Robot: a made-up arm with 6 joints.
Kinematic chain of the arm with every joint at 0, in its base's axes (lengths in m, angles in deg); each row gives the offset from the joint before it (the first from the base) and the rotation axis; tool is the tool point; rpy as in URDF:
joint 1: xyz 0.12 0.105 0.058 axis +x
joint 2: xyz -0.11 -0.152 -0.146 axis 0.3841 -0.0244 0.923
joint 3: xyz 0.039 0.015 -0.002 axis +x
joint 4: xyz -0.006 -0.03 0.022 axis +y
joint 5: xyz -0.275 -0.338 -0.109 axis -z
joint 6: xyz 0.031 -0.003 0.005 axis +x
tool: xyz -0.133 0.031 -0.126 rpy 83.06 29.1 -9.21
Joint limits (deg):
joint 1: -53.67..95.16
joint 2: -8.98..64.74
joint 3: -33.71..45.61
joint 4: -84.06..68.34
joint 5: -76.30..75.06
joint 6: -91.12..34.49
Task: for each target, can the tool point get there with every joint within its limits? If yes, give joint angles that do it. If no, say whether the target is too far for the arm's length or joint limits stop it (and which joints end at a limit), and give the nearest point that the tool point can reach.
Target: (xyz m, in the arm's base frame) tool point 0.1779 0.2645 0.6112
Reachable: no: joint limits stop it (at a limit: joint 1, joint 3, joint 4, joint 6) | nearest point 0.0025 -0.0057 0.7019 | short by 0.335 m
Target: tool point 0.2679 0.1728 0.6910
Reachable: no: joint limits stop it (at a limit: joint 1, joint 2, joint 3, joint 4, joint 6) | nearest point 0.1579 -0.0789 0.7044 | short by 0.275 m
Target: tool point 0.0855 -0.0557 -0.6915
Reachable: yes | joints 14.58 53.93 21.62 -16.49 -53.98 -37.04
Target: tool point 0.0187 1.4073 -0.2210
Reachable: no: too far | nearest point 0.0308 0.8855 -0.1520 | short by 0.527 m
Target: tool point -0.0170 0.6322 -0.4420
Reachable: yes | joints 76.12 42.07 9.16 -31.04 51.65 -49.01
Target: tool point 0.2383 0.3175 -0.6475
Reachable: yes | joints 66.84 40.81 -17.57 -33.68 -57.15 -20.13
